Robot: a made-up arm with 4 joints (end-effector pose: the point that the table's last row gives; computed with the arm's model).
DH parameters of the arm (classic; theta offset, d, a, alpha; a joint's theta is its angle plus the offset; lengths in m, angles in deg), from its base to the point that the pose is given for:
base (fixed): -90 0.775 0.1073 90
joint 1: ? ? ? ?
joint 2: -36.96 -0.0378 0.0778 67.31
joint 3: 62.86 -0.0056 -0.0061 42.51
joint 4: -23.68 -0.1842 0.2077 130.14
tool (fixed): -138.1 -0.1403 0 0
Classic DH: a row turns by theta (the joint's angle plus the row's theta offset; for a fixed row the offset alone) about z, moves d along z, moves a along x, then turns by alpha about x.
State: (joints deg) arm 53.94 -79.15 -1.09 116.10
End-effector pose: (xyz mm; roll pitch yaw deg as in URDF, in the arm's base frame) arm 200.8 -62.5 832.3 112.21 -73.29 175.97
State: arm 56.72 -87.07 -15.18 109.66
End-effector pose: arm 170.0 14.3 783.3 155.59 -78.40 154.42
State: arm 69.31 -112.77 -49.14 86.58
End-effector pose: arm 6.8 4.7 599.2 -96.71 -45.45 101.55
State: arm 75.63 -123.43 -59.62 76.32
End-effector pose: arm -24.5 -91.9 562.3 -83.42 -24.09 107.44
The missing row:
joint 1: 90 -0.0238 0.0503 -90
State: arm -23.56 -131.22 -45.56 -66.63
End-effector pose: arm -190.5 -222.1 605.7 -25.04 -17.22 107.55
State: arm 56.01 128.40 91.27 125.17
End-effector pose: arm 156.1 -89.9 1081.8 83.82 17.17 -69.46
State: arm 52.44 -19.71 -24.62 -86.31
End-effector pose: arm -9.9 10.4 1107.0 97.62 30.95 78.59
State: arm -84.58 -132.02 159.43 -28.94
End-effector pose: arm -40.1 -272.0 576.6 -91.64 36.37 69.27
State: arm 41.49 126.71 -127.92 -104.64
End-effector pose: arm -14.8 -308.6 736.3 -156.45 -21.40 -22.27
